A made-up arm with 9 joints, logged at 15 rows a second.
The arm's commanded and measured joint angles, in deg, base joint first. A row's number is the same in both.
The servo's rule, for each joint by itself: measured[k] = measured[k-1] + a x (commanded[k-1-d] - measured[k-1]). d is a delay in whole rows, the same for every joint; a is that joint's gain. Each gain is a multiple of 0.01, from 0.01 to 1. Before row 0 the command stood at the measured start. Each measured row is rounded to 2 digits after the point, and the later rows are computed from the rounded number. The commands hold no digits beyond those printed.
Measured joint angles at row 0:
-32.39 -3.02 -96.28 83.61 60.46 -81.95 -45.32 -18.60 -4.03
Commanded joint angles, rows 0 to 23:
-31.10 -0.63 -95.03 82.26 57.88 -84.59 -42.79 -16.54 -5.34
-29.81 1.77 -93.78 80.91 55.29 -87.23 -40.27 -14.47 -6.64
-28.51 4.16 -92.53 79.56 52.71 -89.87 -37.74 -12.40 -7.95
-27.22 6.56 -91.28 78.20 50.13 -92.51 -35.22 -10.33 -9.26
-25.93 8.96 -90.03 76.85 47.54 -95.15 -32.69 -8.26 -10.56
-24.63 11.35 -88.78 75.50 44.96 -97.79 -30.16 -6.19 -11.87
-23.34 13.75 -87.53 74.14 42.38 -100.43 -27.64 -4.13 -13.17
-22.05 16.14 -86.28 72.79 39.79 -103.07 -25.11 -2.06 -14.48
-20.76 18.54 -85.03 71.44 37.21 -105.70 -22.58 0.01 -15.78
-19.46 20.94 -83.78 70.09 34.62 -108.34 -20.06 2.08 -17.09
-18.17 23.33 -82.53 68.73 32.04 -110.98 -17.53 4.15 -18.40
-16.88 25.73 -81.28 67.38 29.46 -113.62 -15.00 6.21 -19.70
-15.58 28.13 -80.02 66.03 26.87 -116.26 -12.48 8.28 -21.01
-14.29 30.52 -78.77 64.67 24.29 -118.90 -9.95 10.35 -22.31
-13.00 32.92 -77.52 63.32 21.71 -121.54 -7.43 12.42 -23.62
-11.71 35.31 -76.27 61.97 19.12 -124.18 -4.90 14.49 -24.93
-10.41 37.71 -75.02 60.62 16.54 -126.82 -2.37 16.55 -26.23
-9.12 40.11 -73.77 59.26 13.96 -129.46 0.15 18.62 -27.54
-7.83 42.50 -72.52 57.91 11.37 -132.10 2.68 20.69 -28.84
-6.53 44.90 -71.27 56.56 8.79 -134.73 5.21 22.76 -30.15
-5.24 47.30 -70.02 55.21 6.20 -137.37 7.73 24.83 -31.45
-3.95 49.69 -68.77 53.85 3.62 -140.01 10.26 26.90 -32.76
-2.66 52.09 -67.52 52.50 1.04 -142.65 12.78 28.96 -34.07
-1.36 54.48 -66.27 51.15 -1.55 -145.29 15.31 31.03 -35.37
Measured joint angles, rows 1 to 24:
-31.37 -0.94 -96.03 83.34 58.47 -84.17 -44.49 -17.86 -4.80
-30.14 1.42 -95.58 82.85 56.02 -86.74 -43.10 -16.64 -5.89
-28.85 3.80 -94.97 82.19 53.47 -89.37 -41.33 -15.11 -7.11
-27.56 6.20 -94.23 81.39 50.90 -92.01 -39.31 -13.39 -8.38
-26.27 8.60 -93.39 80.48 48.31 -94.65 -37.13 -11.54 -9.67
-24.97 10.99 -92.47 79.48 45.73 -97.29 -34.83 -9.61 -10.97
-23.68 13.39 -91.48 78.41 43.15 -99.93 -32.46 -7.64 -12.27
-22.39 15.78 -90.44 77.29 40.56 -102.57 -30.03 -5.63 -13.57
-21.10 18.18 -89.36 76.12 37.98 -105.20 -27.57 -3.60 -14.87
-19.80 20.58 -88.24 74.91 35.39 -107.84 -25.09 -1.56 -16.18
-18.51 22.97 -87.10 73.67 32.81 -110.48 -22.60 0.50 -17.49
-17.22 25.37 -85.94 72.41 30.23 -113.12 -20.09 2.56 -18.79
-15.92 27.77 -84.76 71.13 27.64 -115.76 -17.58 4.62 -20.10
-14.63 30.16 -83.56 69.84 25.06 -118.40 -15.06 6.68 -21.40
-13.34 32.56 -82.35 68.54 22.48 -121.04 -12.54 8.75 -22.71
-12.05 34.95 -81.13 67.23 19.89 -123.68 -10.02 10.82 -24.02
-10.75 37.35 -79.91 65.91 17.31 -126.32 -7.50 12.88 -25.32
-9.46 39.75 -78.68 64.58 14.73 -128.96 -4.98 14.95 -26.63
-8.17 42.14 -77.45 63.25 12.14 -131.60 -2.45 17.02 -27.93
-6.87 44.54 -76.21 61.91 9.56 -134.23 0.08 19.09 -29.24
-5.58 46.94 -74.97 60.57 6.97 -136.87 2.60 21.16 -30.54
-4.29 49.33 -73.73 59.23 4.39 -139.51 5.13 23.23 -31.85
-3.00 51.73 -72.49 57.88 1.81 -142.15 7.65 25.29 -33.16
-1.70 54.12 -71.25 56.53 -0.78 -144.79 10.18 27.36 -34.46
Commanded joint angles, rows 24 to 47:
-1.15 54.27 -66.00 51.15 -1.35 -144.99 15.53 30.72 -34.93
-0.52 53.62 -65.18 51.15 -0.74 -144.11 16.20 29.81 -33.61
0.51 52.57 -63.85 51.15 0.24 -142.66 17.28 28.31 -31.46
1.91 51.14 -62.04 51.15 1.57 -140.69 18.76 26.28 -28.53
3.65 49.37 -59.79 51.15 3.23 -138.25 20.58 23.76 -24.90
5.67 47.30 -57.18 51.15 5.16 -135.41 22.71 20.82 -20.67
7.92 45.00 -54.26 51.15 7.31 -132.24 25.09 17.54 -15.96
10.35 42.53 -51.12 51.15 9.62 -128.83 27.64 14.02 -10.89
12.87 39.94 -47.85 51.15 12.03 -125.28 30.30 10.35 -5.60
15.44 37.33 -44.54 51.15 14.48 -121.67 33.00 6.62 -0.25
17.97 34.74 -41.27 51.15 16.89 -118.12 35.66 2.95 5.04
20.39 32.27 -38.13 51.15 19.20 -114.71 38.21 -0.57 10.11
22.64 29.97 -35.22 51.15 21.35 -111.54 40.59 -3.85 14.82
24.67 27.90 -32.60 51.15 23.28 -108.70 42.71 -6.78 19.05
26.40 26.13 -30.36 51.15 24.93 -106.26 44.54 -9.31 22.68
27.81 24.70 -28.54 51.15 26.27 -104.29 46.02 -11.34 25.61
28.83 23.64 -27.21 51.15 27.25 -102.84 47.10 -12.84 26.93
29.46 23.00 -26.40 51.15 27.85 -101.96 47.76 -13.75 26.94
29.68 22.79 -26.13 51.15 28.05 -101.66 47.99 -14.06 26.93
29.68 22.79 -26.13 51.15 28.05 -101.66 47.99 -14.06 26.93
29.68 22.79 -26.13 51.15 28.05 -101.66 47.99 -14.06 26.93
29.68 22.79 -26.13 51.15 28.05 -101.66 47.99 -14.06 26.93
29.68 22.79 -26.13 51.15 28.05 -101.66 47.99 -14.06 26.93
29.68 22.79 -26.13 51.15 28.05 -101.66 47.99 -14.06 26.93
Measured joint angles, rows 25 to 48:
-1.27 54.25 -70.20 55.45 -1.22 -144.96 11.95 28.57 -34.74
-0.68 53.70 -69.20 54.59 -0.85 -144.25 13.35 29.02 -34.07
0.26 52.72 -68.13 53.90 -0.01 -142.91 14.65 28.76 -32.53
1.56 51.35 -66.91 53.35 1.21 -141.05 16.01 27.87 -30.17
3.21 49.63 -65.49 52.91 2.77 -138.70 17.52 26.39 -27.06
5.15 47.60 -63.83 52.56 4.61 -135.94 19.23 24.38 -23.29
7.34 45.34 -61.92 52.28 6.69 -132.83 21.16 21.92 -18.97
9.72 42.90 -59.76 52.05 8.95 -129.47 23.30 19.08 -14.20
12.21 40.32 -57.38 51.87 11.32 -125.95 25.61 15.94 -9.13
14.76 37.72 -54.81 51.73 13.75 -122.35 28.05 12.58 -3.89
17.30 35.13 -52.10 51.61 16.17 -118.80 30.56 9.11 1.38
19.74 32.64 -49.31 51.52 18.50 -115.36 33.08 5.63 6.53
22.03 30.32 -46.49 51.45 20.69 -112.15 35.56 2.22 11.42
24.12 28.21 -43.71 51.39 22.68 -109.25 37.92 -1.02 15.92
25.92 26.40 -41.04 51.34 24.41 -106.74 40.10 -4.00 19.91
27.41 24.92 -38.54 51.30 25.84 -104.68 42.05 -6.64 23.27
28.53 23.81 -36.27 51.27 26.93 -103.13 43.72 -8.87 25.43
29.26 23.11 -34.30 51.25 27.64 -102.15 45.05 -10.63 26.32
29.59 22.83 -32.67 51.23 27.96 -101.74 46.02 -11.86 26.68
29.66 22.80 -31.36 51.21 28.03 -101.67 46.67 -12.65 26.83
29.68 22.79 -30.31 51.20 28.05 -101.66 47.11 -13.16 26.89
29.68 22.79 -29.47 51.19 28.05 -101.66 47.40 -13.48 26.91
29.68 22.79 -28.80 51.18 28.05 -101.66 47.59 -13.69 26.92
29.68 22.79 -28.27 51.17 28.05 -101.66 47.72 -13.82 26.93

